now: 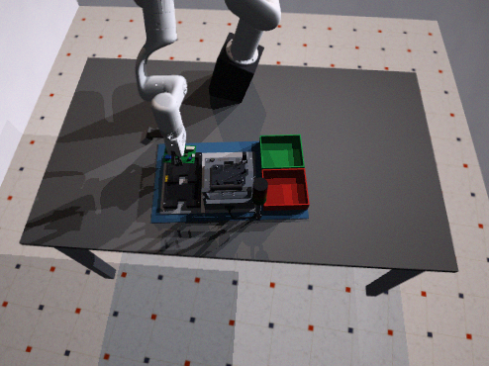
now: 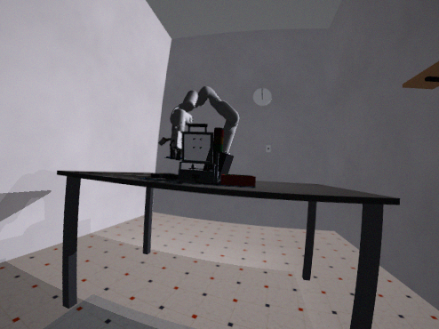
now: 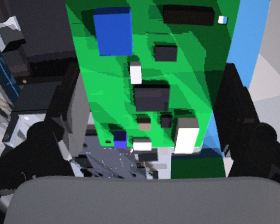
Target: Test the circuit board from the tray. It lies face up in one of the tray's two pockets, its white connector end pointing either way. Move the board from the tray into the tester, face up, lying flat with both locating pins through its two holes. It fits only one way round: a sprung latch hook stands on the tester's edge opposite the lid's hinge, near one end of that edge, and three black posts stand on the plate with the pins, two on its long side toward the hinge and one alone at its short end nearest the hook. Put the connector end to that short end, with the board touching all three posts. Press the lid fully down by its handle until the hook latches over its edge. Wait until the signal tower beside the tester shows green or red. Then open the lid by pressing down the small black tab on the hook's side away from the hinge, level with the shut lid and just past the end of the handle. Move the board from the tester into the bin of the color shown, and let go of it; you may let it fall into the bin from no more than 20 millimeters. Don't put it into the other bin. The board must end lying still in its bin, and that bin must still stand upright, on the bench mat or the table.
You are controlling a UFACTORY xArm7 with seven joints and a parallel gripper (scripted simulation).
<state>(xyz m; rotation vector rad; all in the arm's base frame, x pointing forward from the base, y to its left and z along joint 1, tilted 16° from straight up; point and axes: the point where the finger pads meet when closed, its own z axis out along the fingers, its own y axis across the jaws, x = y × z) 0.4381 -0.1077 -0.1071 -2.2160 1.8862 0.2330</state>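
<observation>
The green circuit board is right at my hand. From my hand the other things lie so: tester lid: 140 mm ahead, 210 mm to the left, 60 mm above; green bin: 130 mm behind, 350 mm to the left, 110 mm below; red bin: 20 mm ahead, 380 mm to the left, 110 mm below.
</observation>
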